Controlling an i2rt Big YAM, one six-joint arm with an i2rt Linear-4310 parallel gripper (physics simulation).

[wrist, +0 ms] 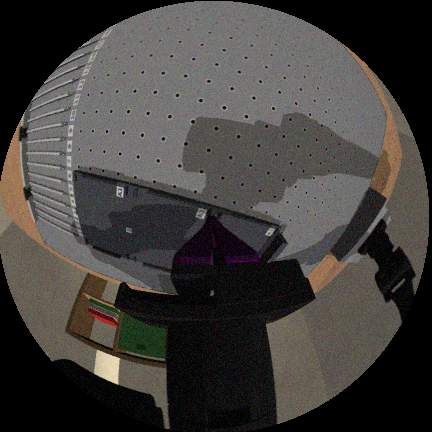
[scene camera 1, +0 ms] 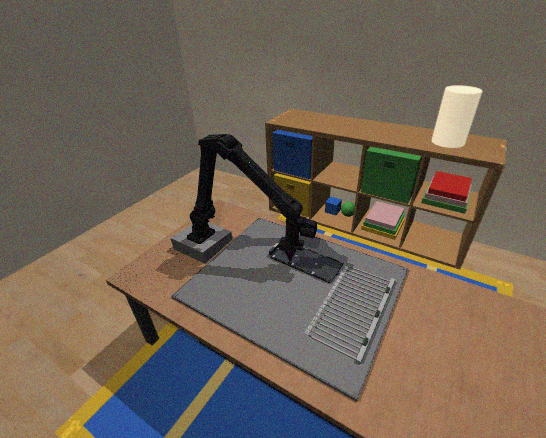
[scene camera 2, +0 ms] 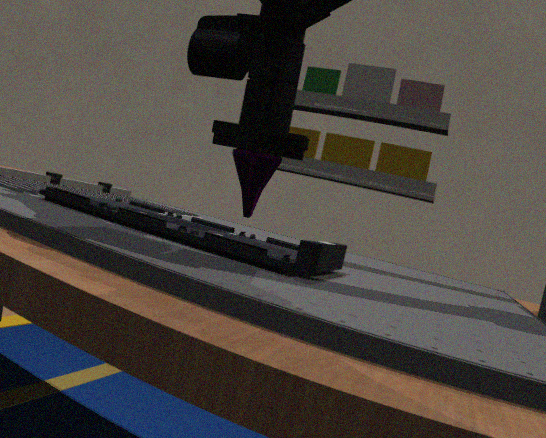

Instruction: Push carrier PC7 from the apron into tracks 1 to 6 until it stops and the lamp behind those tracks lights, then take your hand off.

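Places are measured from the arm's base along level axes (x ahead, y left, z up), in metres.
Where they show: gripper, fingertip midpoint: [wrist: 210, 219] [scene camera 1: 290, 260] [scene camera 2: 247, 216]; arm's base at its link origin: [wrist: 371, 236] [scene camera 1: 201, 235].
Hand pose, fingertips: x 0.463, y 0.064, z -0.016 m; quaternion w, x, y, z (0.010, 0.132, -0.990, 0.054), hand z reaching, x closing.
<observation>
Each offset is from my fingertips to the centre of the thing. "spot": to the spot under its first point. Level surfaces: height alone.
The long dark carrier @(dx +0.044, dy +0.062, dz -0.018 m) [scene camera 1: 320, 265] [scene camera 2: 200, 239] [wrist: 150, 225] lies flat on the grey perforated board @(dz -0.033 m) [scene camera 1: 240, 300] [scene camera 2: 400, 320] [wrist: 260, 60]. Its front end is at the number strip beside the low-numbered tracks. A raised block @(spot: dx -0.118, dy +0.093, dz -0.015 m) [scene camera 2: 322, 257] [wrist: 274, 247] stands at its rear end. The tracks [scene camera 1: 355, 310] [wrist: 47, 165] are thin parallel rails ending at a pale bar with small dark lamp housings; none shows a light. My gripper [scene camera 2: 247, 216] [wrist: 210, 219] is shut and empty. Its tips are above the rear half of the carrier, apart from it in scene camera 2. The label PC7 cannot be read.
The arm's base [scene camera 1: 201, 242] stands on the wooden table @(dz -0.046 m) [scene camera 1: 450, 350] at the board's far left corner in scene camera 1. A wooden shelf [scene camera 1: 350, 125] with coloured boxes and a white cylinder [scene camera 1: 456, 117] stands behind the table.
</observation>
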